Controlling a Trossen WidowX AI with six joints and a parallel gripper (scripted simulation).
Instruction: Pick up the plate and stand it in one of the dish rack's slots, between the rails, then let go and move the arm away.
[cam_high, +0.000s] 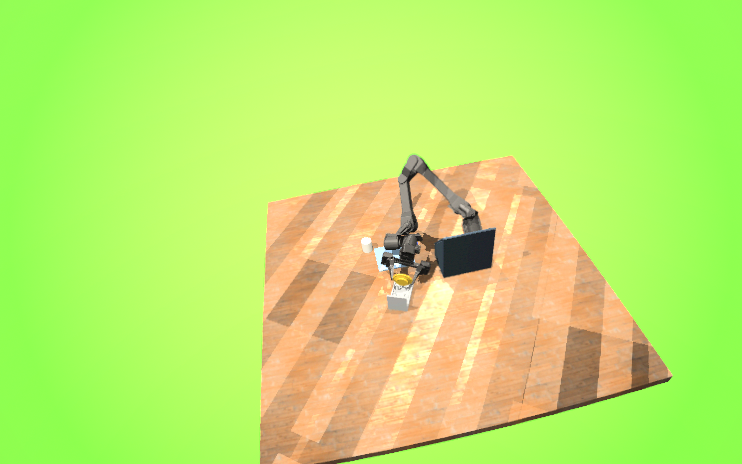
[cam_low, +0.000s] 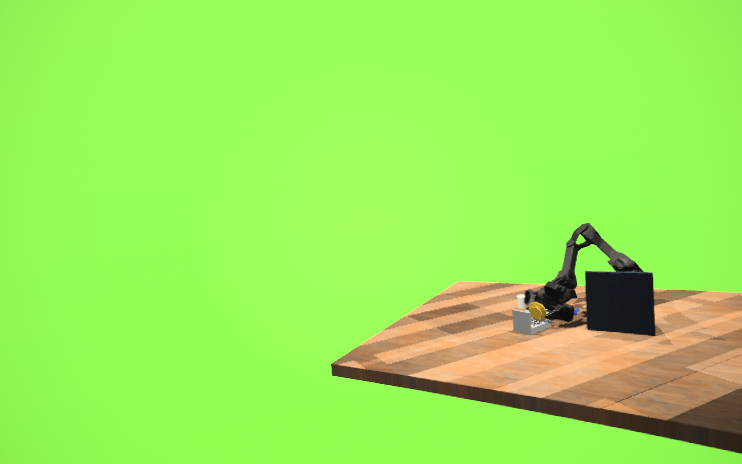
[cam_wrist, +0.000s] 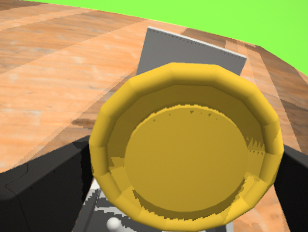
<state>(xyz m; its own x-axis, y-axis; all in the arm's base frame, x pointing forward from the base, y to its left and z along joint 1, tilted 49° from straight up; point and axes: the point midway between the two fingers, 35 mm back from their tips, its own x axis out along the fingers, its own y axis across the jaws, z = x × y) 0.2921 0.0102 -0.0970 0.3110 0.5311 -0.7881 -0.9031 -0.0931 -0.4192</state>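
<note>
Right now my gripper tip is 10 mm to the left of the yellow plate. Also, from my gripper tip: light blue mat: 10 mm ahead, 180 mm to the right, 50 mm below; then blue utensil: 90 mm behind, 240 mm to the right, 50 mm below; then white dish rack: 10 mm ahead, 20 mm to the left, 30 mm below.
</note>
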